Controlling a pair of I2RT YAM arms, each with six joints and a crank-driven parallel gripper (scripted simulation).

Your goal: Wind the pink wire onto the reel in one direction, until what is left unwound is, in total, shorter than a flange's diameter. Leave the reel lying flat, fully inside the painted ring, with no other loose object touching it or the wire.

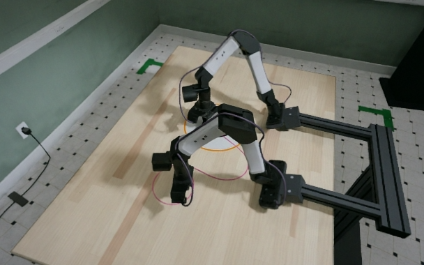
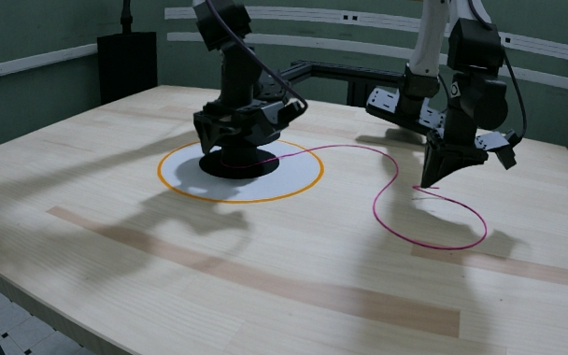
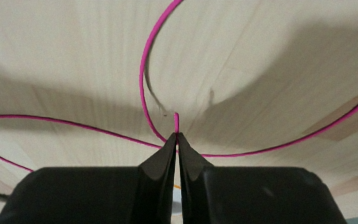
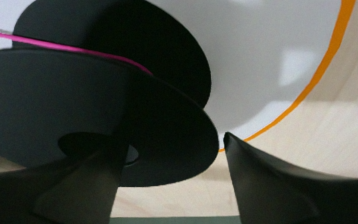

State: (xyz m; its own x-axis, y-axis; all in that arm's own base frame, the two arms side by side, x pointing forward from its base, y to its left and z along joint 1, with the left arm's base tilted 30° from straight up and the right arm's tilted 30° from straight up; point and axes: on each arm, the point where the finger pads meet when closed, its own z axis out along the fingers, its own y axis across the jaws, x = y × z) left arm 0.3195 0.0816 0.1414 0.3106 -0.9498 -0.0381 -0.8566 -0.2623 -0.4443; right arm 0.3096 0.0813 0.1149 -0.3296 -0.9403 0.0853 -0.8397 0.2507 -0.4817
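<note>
Now: the black reel 50 mm behind my right hand, 20 mm to the left of it and 20 mm below it. Also, from my right hand: orange painted ring (40 mm behind, 20 mm to the left, 50 mm below).
</note>
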